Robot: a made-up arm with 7 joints. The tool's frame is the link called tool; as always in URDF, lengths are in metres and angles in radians. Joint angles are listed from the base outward. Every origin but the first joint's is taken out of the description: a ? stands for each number. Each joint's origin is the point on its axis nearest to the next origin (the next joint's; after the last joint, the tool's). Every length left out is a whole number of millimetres.
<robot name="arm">
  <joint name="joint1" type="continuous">
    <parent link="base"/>
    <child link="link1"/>
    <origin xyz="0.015 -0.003 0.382" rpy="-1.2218 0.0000 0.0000"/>
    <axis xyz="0 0 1"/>
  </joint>
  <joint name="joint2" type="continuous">
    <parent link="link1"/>
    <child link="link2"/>
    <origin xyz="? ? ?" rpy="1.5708 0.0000 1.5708"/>
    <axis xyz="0 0 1"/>
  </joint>
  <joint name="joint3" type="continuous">
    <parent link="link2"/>
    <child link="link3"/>
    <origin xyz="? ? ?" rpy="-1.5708 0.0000 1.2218"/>
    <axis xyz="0 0 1"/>
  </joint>
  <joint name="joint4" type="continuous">
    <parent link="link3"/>
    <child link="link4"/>
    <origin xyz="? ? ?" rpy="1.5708 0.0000 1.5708"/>
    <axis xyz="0 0 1"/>
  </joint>
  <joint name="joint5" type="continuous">
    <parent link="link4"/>
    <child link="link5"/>
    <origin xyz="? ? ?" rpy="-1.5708 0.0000 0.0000"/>
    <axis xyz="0 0 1"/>
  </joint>
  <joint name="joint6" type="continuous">
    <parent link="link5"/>
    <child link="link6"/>
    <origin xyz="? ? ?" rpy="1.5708 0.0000 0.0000"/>
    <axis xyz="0 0 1"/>
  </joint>
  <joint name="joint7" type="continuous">
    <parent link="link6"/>
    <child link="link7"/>
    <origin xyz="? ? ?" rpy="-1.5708 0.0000 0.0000"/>
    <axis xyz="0 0 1"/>
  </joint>
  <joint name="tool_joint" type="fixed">
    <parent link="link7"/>
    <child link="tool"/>
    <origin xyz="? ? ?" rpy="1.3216 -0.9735 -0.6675"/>
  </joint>
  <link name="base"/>
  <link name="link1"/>
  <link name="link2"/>
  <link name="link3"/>
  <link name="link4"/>
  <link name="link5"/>
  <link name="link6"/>
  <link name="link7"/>
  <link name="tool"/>
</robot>
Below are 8 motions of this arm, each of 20 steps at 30 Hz.
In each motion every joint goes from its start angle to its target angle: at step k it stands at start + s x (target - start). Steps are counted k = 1, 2, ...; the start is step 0. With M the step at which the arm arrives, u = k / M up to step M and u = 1 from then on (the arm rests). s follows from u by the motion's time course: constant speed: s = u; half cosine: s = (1 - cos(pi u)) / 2; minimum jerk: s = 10 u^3 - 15 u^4 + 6 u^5.
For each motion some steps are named. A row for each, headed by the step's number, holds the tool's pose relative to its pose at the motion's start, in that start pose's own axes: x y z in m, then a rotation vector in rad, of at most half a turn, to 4 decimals.
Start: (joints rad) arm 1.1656 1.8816 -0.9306 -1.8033 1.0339 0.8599 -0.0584
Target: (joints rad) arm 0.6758 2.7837 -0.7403 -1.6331 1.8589 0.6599 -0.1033
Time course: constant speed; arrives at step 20
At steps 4, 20:
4: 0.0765 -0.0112 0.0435 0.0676 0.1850 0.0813
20: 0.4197 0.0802 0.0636 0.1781 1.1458 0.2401

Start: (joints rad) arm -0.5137 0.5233 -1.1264 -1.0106 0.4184 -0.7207 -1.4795
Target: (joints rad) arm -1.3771 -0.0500 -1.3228 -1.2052 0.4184 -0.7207 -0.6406
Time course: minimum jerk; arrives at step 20
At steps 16, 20:
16: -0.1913 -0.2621 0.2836 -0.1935 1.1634 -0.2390
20: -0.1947 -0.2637 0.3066 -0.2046 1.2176 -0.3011

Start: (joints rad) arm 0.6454 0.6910 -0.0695 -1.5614 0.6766 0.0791 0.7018
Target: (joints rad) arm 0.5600 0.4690 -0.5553 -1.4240 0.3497 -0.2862 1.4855
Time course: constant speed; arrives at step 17
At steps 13, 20:
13: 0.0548 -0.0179 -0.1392 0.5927 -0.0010 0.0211
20: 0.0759 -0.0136 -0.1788 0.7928 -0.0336 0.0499

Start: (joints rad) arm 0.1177 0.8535 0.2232 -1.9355 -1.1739 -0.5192 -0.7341
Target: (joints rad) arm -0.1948 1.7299 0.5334 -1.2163 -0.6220 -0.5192 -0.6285
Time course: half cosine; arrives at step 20
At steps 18, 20:
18: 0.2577 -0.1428 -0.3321 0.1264 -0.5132 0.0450
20: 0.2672 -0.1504 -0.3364 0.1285 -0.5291 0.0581

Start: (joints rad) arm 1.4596 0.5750 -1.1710 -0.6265 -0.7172 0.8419 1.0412
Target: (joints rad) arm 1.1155 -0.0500 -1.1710 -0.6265 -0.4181 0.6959 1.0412
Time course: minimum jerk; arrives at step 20
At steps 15, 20:
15: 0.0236 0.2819 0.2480 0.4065 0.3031 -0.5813
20: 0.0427 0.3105 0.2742 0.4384 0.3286 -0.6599

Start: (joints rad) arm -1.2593 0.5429 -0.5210 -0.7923 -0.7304 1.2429 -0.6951
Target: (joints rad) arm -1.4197 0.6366 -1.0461 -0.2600 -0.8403 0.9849 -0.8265
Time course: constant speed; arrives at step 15
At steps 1, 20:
1: -0.0048 0.0003 -0.0032 -0.0481 -0.0253 0.0186
20: -0.0615 -0.0462 -0.0811 -0.6462 -0.4886 0.2700

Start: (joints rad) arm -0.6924 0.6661 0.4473 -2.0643 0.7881 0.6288 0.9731
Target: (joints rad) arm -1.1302 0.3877 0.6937 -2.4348 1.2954 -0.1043 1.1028
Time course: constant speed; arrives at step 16
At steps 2, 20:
2: -0.0085 0.0208 -0.0124 0.1333 -0.0047 -0.1735
20: 0.0072 0.1421 -0.0571 1.1074 -0.0524 -1.2908

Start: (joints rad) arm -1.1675 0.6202 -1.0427 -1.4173 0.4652 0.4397 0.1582
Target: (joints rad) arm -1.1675 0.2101 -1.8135 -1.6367 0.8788 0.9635 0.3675
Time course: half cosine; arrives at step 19
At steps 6, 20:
6: -0.0214 0.0589 -0.0482 0.1777 -0.1783 -0.0832
20: 0.0081 0.2460 -0.1630 0.5093 -0.9904 -0.2346

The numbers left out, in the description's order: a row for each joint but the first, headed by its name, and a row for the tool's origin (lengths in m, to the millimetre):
joint2: 0.020 -0.012 0.000
joint3: 0.322 -0.126 0.000
joint4: -0.018 -0.070 0.000
joint5: 0.003 -0.209 0.000
joint6: -0.005 0.051 0.000
joint7: 0.004 -0.017 0.000
tool: 0.016 0.019 0.000

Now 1 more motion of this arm.
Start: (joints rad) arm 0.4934 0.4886 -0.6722 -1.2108 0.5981 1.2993 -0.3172
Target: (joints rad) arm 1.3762 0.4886 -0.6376 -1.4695 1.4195 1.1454 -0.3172
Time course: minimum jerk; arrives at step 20
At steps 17, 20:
17: -0.0214 -0.0036 -0.2819 1.0375 -0.1325 -0.8015
20: -0.0199 -0.0023 -0.2890 1.0706 -0.1290 -0.8182

